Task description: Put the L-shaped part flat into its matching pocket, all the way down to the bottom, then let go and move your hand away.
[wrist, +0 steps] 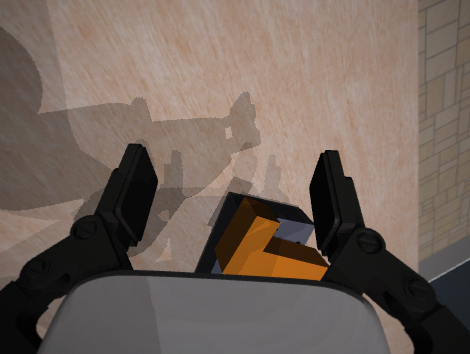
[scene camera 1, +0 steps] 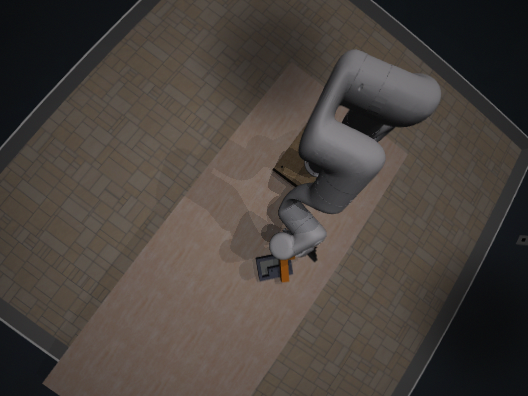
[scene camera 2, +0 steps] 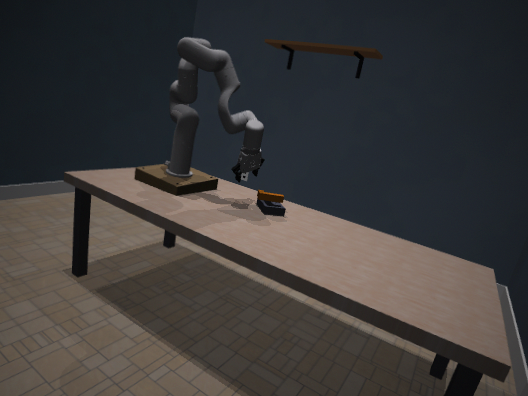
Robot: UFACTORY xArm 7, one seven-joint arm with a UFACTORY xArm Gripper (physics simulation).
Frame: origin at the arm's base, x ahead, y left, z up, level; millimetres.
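Seen in the pictures: gripper, fingertip midpoint: (wrist: 232, 165) (scene camera 2: 246, 177); arm's base, origin of the base link: (scene camera 2: 179, 173).
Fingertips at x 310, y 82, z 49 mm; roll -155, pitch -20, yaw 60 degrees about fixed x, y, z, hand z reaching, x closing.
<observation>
Pixels of each thing's top centre, then the offset from my fingertips to it. Level surfaces: height alone.
- orange L-shaped part, middle of its top: (wrist: 289, 258) (scene camera 1: 288, 267) (scene camera 2: 271, 193) dx +133, dy -2, dz -39 mm
- dark tray with the pocket, middle of its top: (wrist: 252, 274) (scene camera 1: 274, 266) (scene camera 2: 271, 202) dx +158, dy -44, dz -68 mm
- long wooden table, its level: dz -105 mm
The orange L-shaped part (scene camera 1: 284, 271) (scene camera 2: 270, 196) (wrist: 260, 250) lies on top of the dark tray with the pocket (scene camera 1: 259, 270) (scene camera 2: 274, 209) (wrist: 232, 205). In scene camera 2 it stands proud of the tray's rim, slightly tilted, not down in the pocket. In scene camera 1 it crosses the tray's right side and part of the grey pocket floor shows uncovered at the left. My gripper (scene camera 2: 247, 176) (wrist: 232, 165) is open and empty, above the table and a little to the arm-base side of the part. The palm hides the part's near end in the wrist view.
The tray stands on the long wooden table (scene camera 1: 200, 320) (scene camera 2: 350, 250), near its edge on the right in scene camera 1. The arm's brown base block (scene camera 1: 290, 162) (scene camera 2: 195, 186) stands further back. A wall shelf (scene camera 2: 325, 49) hangs behind the table.
</observation>
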